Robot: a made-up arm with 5 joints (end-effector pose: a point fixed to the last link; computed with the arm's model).
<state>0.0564 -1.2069 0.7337 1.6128 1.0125</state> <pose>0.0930 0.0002 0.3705 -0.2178 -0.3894 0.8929</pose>
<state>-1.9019 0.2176 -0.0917 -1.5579 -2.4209</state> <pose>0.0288 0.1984 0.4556 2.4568 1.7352 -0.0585</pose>
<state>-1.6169 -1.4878 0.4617 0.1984 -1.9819</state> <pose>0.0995 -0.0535 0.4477 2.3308 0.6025 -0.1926</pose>
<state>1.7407 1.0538 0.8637 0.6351 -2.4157</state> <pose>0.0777 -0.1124 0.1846 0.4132 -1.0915 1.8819</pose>
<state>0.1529 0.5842 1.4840 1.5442 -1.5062</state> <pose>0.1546 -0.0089 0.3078 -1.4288 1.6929 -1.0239</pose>
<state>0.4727 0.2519 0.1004 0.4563 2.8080</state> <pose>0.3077 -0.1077 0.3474 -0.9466 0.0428 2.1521</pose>
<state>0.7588 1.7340 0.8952 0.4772 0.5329</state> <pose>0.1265 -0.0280 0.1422 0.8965 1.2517 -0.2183</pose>
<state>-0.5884 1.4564 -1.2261 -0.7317 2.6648</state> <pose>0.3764 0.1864 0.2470 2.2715 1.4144 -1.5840</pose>
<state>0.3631 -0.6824 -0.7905 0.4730 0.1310</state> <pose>0.0817 0.0058 0.5644 -0.5686 -2.5107 -0.1057</pose>
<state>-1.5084 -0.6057 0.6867 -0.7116 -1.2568</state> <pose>0.1037 0.1069 0.4480 2.1742 -0.3595 0.1134</pose>
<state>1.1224 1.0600 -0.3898 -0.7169 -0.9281</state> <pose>0.2352 -0.2873 0.2506 -0.1367 -1.8745 -1.5556</pose>
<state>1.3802 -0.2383 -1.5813 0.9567 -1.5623</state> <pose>0.1019 -0.0251 0.5723 0.3338 -2.8797 -1.0682</pose>
